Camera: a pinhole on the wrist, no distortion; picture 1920 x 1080 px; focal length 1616.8 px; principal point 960.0 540.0 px. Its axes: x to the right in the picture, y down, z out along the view. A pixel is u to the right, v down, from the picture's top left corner.
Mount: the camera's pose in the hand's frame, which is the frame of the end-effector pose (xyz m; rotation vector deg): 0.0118 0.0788 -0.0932 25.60 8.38 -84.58
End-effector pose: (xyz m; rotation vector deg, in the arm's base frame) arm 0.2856 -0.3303 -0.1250 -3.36 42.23 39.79
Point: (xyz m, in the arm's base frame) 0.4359 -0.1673 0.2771
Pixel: 189 583
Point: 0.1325 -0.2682 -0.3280
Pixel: behind the camera
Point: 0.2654 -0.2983 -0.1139
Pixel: 957 649
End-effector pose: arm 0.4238 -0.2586 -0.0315 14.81 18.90 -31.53
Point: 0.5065 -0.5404 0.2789
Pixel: 1060 1043
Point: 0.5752 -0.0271 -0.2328
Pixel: behind the camera
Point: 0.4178 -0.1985 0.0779
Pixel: 446 89
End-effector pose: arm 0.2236 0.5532 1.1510 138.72 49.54 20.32
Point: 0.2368 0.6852 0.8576
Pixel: 1846 1024
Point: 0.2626 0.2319 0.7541
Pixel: 525 260
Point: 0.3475 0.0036 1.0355
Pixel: outside the picture
